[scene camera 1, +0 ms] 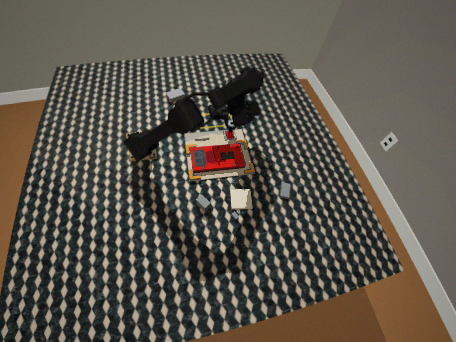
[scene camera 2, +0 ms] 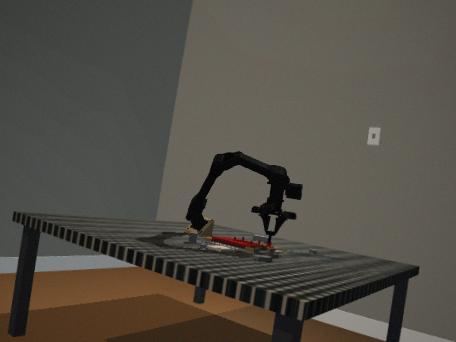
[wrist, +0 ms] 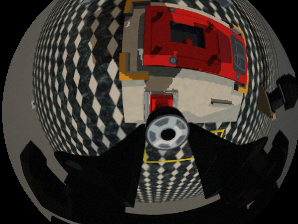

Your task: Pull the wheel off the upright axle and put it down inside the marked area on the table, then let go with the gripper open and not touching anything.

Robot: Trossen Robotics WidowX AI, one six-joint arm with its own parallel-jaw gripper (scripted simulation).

Labels:
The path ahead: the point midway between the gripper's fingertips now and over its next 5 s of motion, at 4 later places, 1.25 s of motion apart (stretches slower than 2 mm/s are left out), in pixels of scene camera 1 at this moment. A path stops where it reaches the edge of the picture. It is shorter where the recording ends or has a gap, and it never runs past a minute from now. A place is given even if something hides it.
My gripper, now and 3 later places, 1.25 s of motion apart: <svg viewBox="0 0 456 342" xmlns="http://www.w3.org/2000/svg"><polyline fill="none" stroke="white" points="231,125 214,103 211,119 194,108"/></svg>

